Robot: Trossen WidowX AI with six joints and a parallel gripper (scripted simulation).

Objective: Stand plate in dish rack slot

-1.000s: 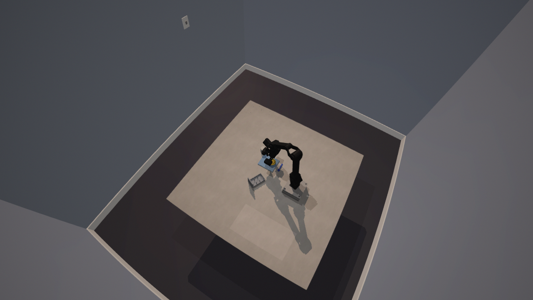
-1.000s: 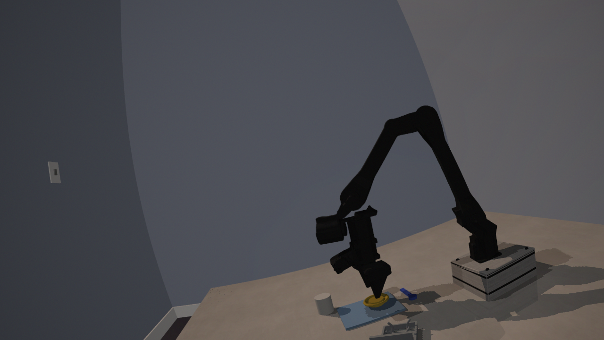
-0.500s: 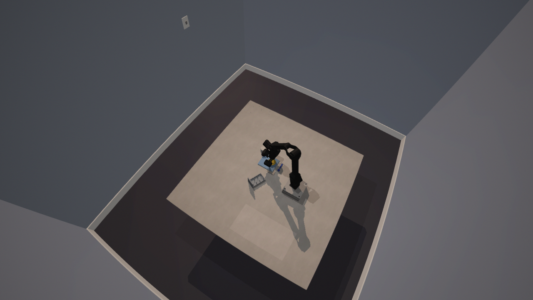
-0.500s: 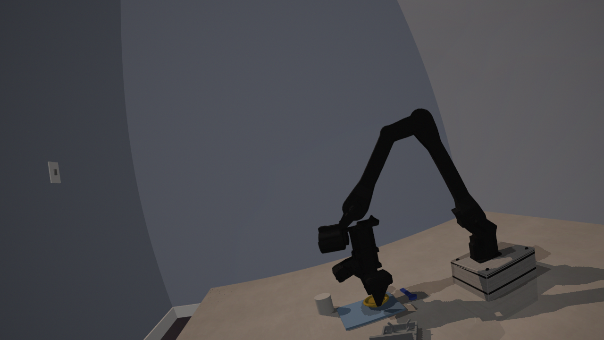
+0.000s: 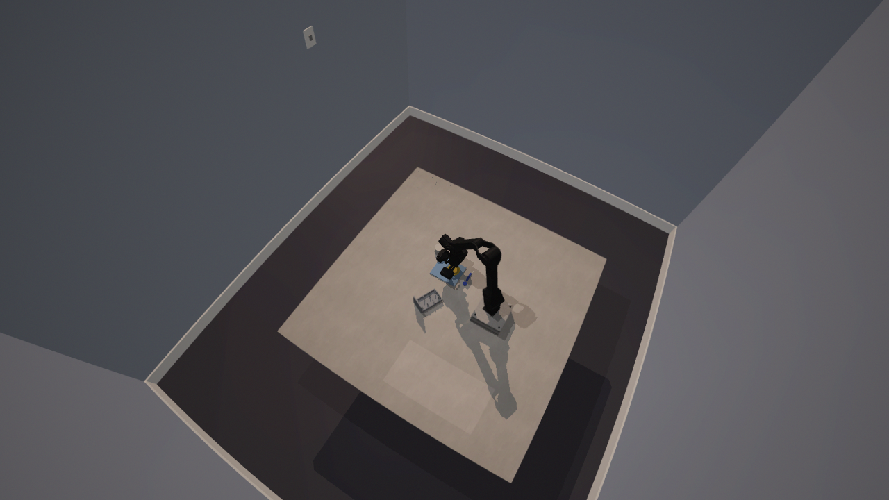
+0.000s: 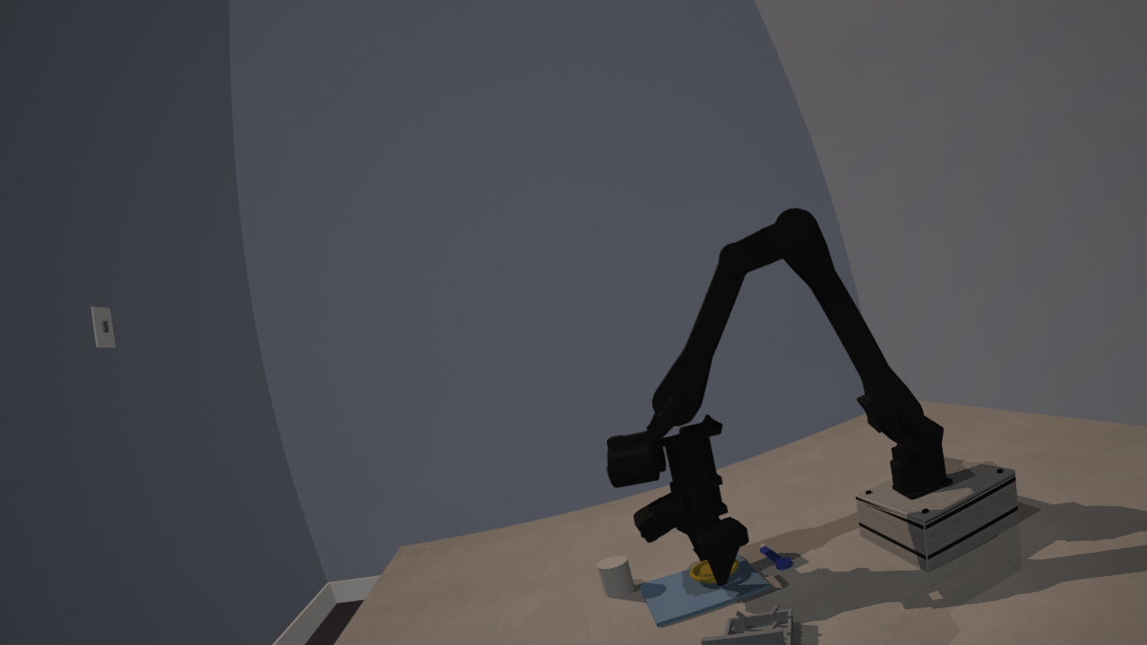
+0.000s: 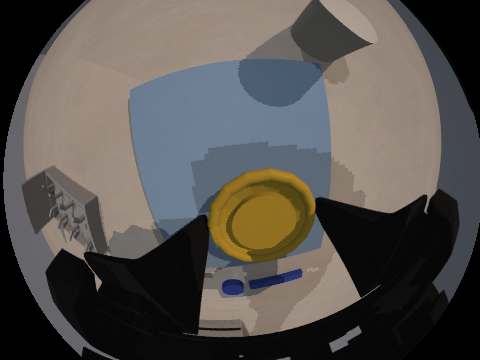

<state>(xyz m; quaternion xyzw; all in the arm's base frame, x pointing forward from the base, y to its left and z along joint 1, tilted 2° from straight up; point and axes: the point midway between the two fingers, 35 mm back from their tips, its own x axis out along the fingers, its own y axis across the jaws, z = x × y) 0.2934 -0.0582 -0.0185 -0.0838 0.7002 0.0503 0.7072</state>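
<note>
My gripper tip is 2 cm short of the blue-grey mat, 2 cm to the right of it and 1 cm above it. From my gripper tip the other things lie so: white cup (14 cm ahead, 3 cm to the right, 2 cm above); yellow plate (1 cm above); blue spoon (9 cm behind, 1 cm to the right, 1 cm below).
</note>
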